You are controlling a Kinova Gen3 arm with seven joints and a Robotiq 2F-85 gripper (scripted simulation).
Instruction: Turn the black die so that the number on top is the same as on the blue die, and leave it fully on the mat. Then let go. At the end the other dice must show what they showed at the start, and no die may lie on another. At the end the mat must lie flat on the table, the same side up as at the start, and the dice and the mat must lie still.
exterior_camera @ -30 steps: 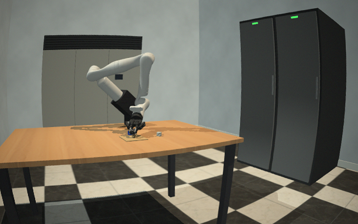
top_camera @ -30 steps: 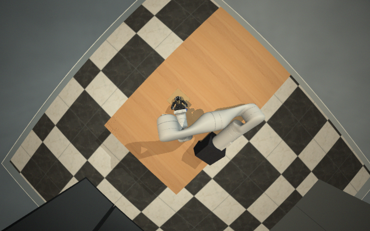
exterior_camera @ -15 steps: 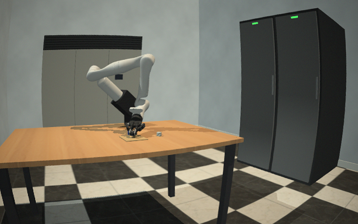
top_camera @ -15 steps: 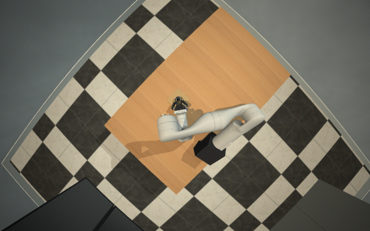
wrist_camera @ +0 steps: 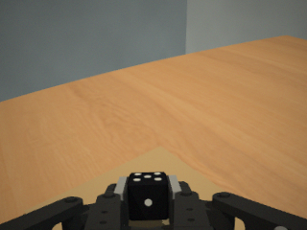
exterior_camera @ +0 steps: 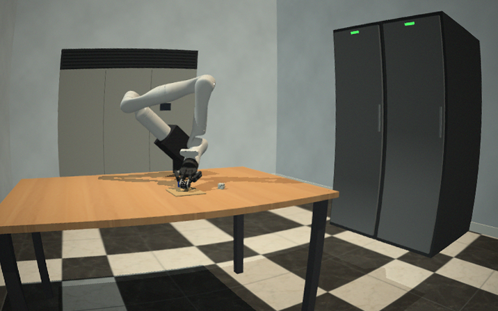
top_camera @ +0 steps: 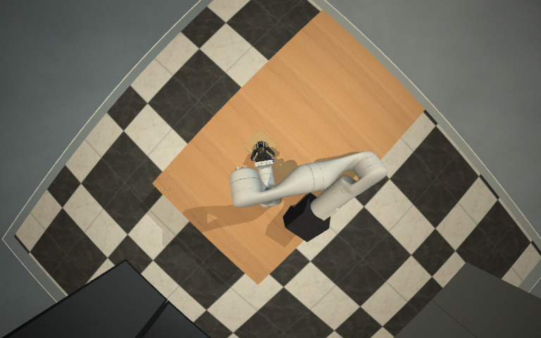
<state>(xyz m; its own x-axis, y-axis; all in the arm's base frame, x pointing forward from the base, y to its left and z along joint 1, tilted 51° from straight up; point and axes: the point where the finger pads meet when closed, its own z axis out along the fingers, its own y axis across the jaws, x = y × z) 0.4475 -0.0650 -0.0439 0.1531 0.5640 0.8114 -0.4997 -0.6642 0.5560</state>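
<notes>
The black die is 10 mm ahead of my hand. From my hand the other things lie so: blue die 100 mm behind, 20 mm below, 10 mm to the left; tan mat 30 mm below; white die 180 mm to the left, 20 mm below, 10 mm behind.
</notes>
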